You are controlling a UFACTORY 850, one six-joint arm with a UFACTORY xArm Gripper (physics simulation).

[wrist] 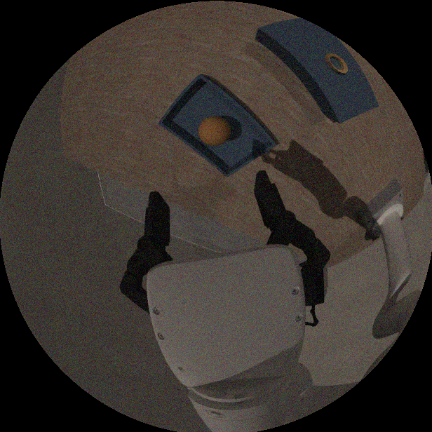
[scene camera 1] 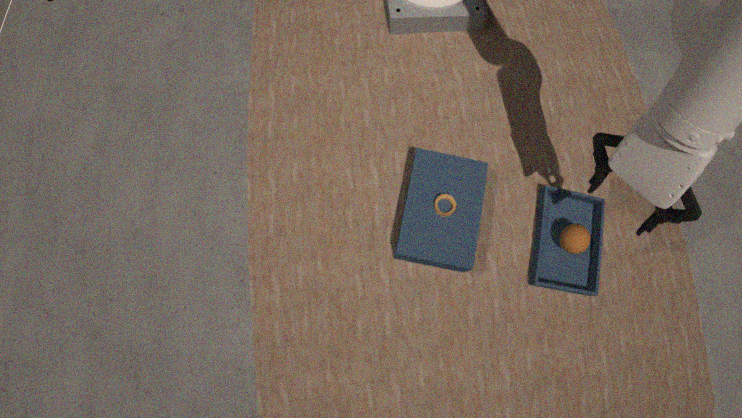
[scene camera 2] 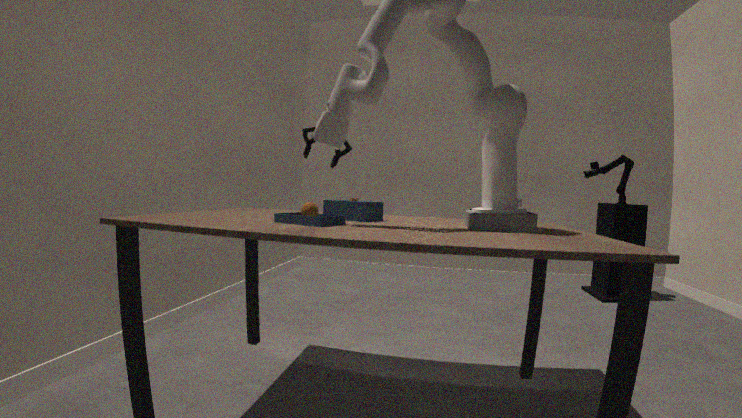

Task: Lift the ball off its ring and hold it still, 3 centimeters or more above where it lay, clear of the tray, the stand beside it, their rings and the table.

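Observation:
An orange ball rests in the shallow blue tray. The ring under it is hidden. The taller blue stand is beside the tray, and an orange ring lies on its top. My gripper is open and empty. It hangs high above the table, tilted. In the scene camera 1 view it appears to the right of the tray; in the wrist view the ball lies beyond the fingertips.
The wooden table carries the tray, the stand and the arm's grey base. The arm's shadow falls across the table to the tray's upper end. A black pedestal with a small black arm stands behind the table.

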